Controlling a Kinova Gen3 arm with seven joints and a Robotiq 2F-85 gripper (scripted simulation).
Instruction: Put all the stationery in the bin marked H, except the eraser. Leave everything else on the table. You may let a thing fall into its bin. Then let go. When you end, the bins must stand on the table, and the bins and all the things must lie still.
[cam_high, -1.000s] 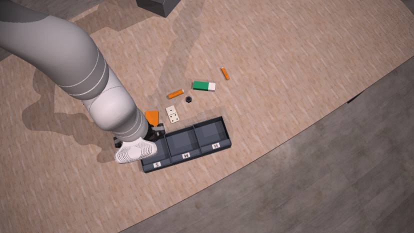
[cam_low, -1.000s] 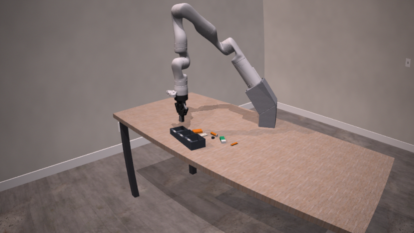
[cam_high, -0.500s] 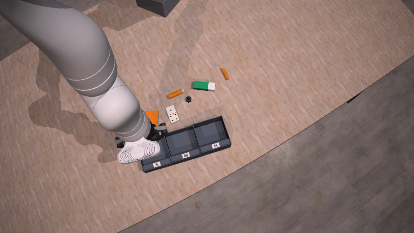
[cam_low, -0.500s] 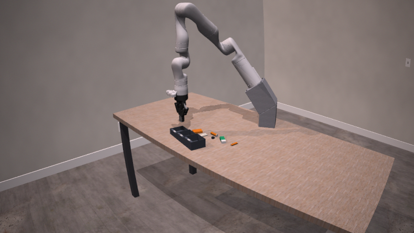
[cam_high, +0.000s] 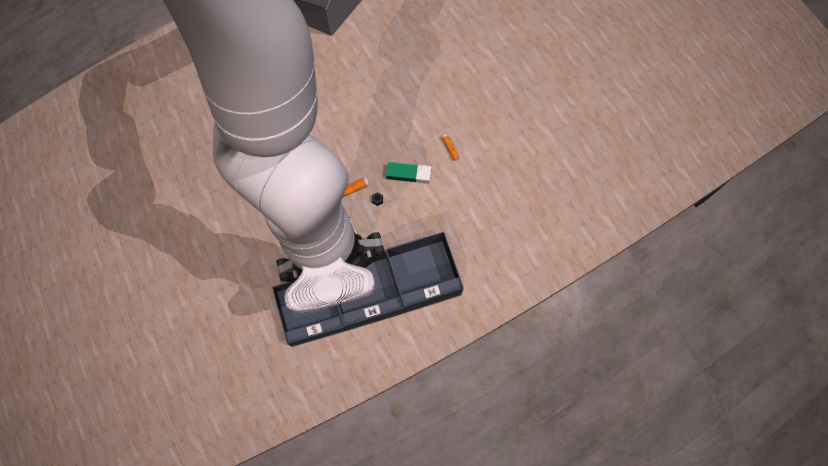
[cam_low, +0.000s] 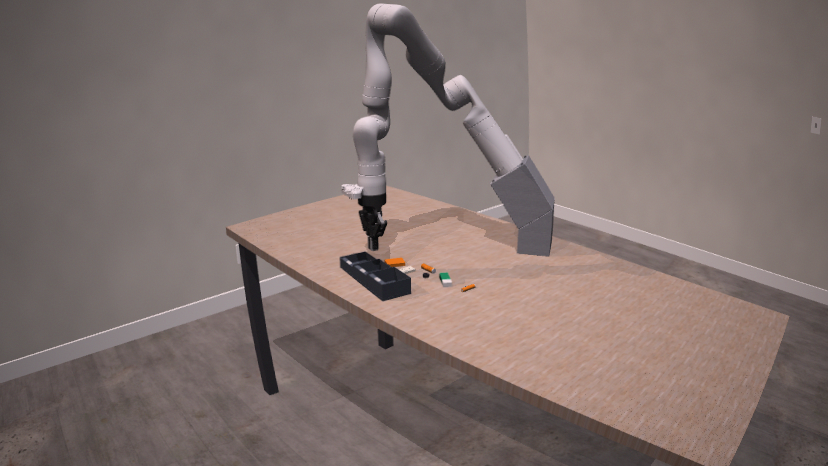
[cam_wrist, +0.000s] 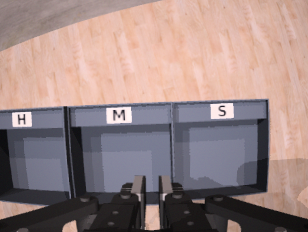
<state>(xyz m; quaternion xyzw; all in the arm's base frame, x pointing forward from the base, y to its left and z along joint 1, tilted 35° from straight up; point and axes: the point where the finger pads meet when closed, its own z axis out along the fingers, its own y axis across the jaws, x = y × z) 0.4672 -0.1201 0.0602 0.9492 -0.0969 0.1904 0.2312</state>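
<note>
The bin marked H lies 2 cm ahead of my hand, 2 cm to the left of it and 7 cm below it. Also, from my hand: black nut (9 cm behind, 11 cm to the left, 9 cm below); orange notepad (10 cm behind, 2 cm to the right, 9 cm below); domino (7 cm behind, 4 cm to the left, 9 cm below).
</note>
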